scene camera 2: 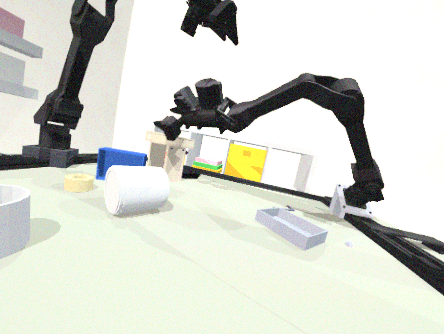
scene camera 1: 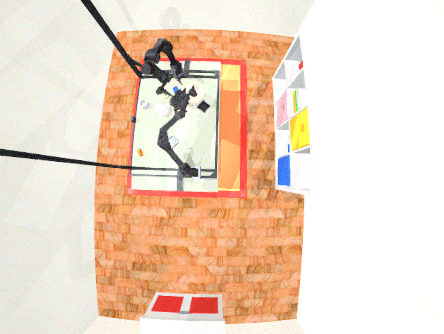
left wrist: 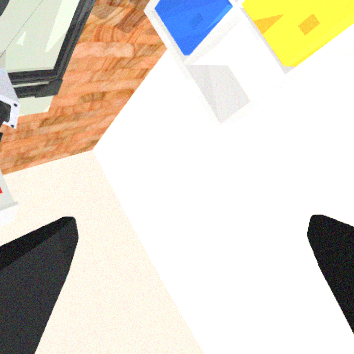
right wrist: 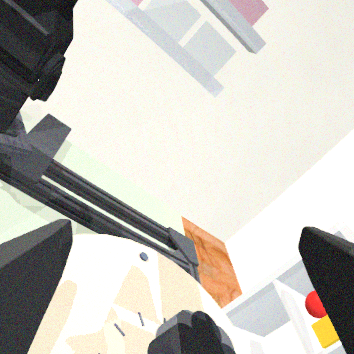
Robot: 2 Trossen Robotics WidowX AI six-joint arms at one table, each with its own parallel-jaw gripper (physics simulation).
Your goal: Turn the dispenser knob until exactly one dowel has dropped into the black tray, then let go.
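Frame: origin at the left arm's base, x ahead, y left, z up, level; centimetres.
Seen in the pictures: left gripper, fingertip midpoint: [scene camera 2: 231, 42] [scene camera 1: 177, 91] [left wrist: 193, 226]; right gripper, fingertip midpoint: [scene camera 2: 162, 116] [scene camera 1: 189, 86] [right wrist: 188, 234]; left arm's base, origin of the base link: [scene camera 2: 53, 147] [scene camera 1: 178, 71]; right arm's base, origin of the base link: [scene camera 2: 354, 198] [scene camera 1: 195, 172].
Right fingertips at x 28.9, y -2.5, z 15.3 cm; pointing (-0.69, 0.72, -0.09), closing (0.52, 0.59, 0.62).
Observation:
Offsets run from my right fingertips to a thing's top centre. "spot": to the spot under its first point. Level surfaces: height alone.
The dispenser's round cream top @(dz -5.5 cm) [scene camera 1: 201, 93] [right wrist: 90, 270] is partly hidden by the right arm in scene camera 1; its pale wooden body @(spot: dx +4.4, dy -7.1, dz -13.3 cm) [scene camera 2: 172, 161] stands at the back in scene camera 2. Its dark lobed knob @(spot: dx +3.0, dy +0.5, dz -2.6 cm) [right wrist: 191, 335] shows at the bottom edge of the right wrist view. My right gripper [right wrist: 188, 234] [scene camera 2: 167, 129] is open and empty, close over the dispenser top, with the knob low between its fingers in the picture. The black tray @(dx +12.5, dy +3.6, dz -17.6 cm) [scene camera 1: 203, 106] lies beside the dispenser; whether it holds a dowel cannot be made out. My left gripper [left wrist: 193, 226] [scene camera 2: 212, 37] is open and empty, high up.
A white cylinder @(spot: dx -4.3, dy -32.5, dz -15.0 cm) [scene camera 2: 140, 190] lies on its side near a yellow ring @(dx -16.2, dy -18.8, dz -17.5 cm) [scene camera 2: 78, 186] and a blue box @(dx -9.0, dy -9.4, dz -12.0 cm) [scene camera 2: 124, 165] [scene camera 1: 175, 89]. A grey open tray @(dx +24.3, dy -37.9, dz -17.5 cm) [scene camera 2: 290, 229] [scene camera 1: 173, 141] lies farther right in scene camera 2. A white round container @(spot: dx -16.0, dy -40.5, dz -16.6 cm) [scene camera 2: 12, 222] stands at the left edge.

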